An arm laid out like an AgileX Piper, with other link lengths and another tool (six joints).
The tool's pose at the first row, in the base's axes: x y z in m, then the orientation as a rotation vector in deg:
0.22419, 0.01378, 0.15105, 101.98, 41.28, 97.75
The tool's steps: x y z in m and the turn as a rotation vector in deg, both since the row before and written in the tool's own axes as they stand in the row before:
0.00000, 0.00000, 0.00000, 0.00, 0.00, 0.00
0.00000, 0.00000, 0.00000, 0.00, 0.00, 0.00
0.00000, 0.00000, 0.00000, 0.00, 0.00, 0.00
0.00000, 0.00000, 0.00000, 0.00, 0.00, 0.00
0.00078, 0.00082, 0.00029, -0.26, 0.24, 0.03
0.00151, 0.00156, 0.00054, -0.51, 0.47, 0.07
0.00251, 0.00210, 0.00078, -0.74, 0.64, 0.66
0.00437, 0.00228, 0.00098, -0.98, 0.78, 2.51
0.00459, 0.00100, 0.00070, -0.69, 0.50, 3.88
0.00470, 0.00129, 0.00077, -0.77, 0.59, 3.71
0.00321, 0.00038, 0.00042, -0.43, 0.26, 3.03
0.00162, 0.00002, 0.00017, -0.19, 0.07, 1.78
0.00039, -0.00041, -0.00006, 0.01, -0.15, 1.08
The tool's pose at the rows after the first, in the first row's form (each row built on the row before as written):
0.22419, 0.01378, 0.15105, 101.98, 41.28, 97.75
0.22419, 0.01378, 0.15105, 101.98, 41.28, 97.75
0.22419, 0.01378, 0.15105, 101.98, 41.28, 97.75
0.22419, 0.01378, 0.15105, 101.98, 41.28, 97.75
0.22451, 0.01376, 0.15217, 101.65, 41.11, 98.03
0.22510, 0.01374, 0.15433, 101.00, 40.76, 98.58
0.22592, 0.01405, 0.15758, 100.45, 39.80, 99.70
0.22692, 0.01551, 0.16228, 100.77, 37.23, 102.19
0.22759, 0.01786, 0.16635, 102.30, 33.70, 105.28
0.22825, 0.01977, 0.17085, 103.53, 30.16, 108.30
0.22857, 0.02129, 0.17372, 104.80, 27.32, 110.53
0.22869, 0.02213, 0.17511, 105.64, 25.66, 111.75
0.22865, 0.02268, 0.17524, 106.39, 24.71, 112.31

